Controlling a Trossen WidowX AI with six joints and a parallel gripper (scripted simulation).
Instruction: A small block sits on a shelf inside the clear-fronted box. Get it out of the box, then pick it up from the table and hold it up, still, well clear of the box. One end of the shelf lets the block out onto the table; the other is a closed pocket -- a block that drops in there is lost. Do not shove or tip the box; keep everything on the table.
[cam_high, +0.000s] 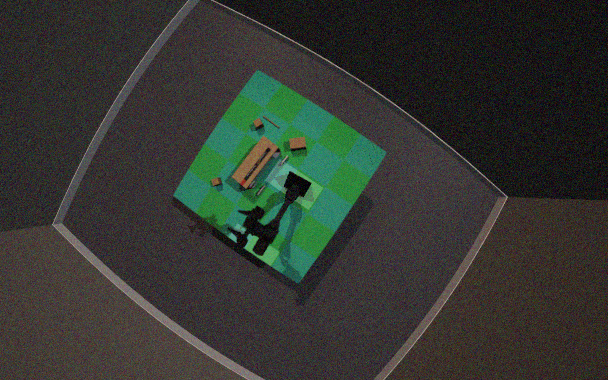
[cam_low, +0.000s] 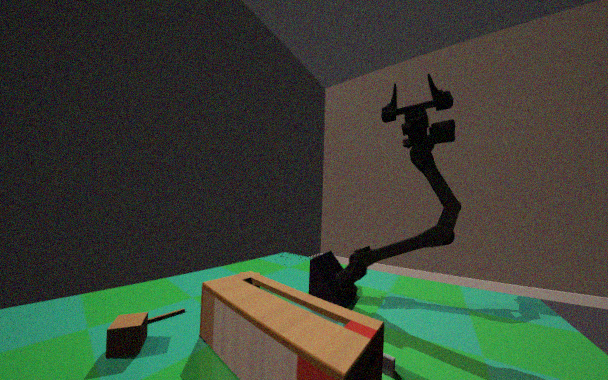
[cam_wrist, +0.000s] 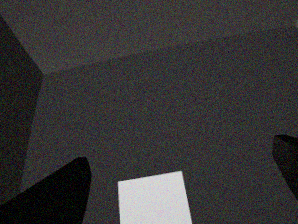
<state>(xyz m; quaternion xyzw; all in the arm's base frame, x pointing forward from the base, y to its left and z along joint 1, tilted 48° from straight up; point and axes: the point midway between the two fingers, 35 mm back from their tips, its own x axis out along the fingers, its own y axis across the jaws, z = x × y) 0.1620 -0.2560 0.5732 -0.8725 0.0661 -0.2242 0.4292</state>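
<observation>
Right now my gripper tip is 22 cm short of the orange block, 24 cm to the left of it and 59 cm above it. Also, from my gripper tip: thin stick 37 cm ahead, 56 cm to the right, 68 cm below.
</observation>
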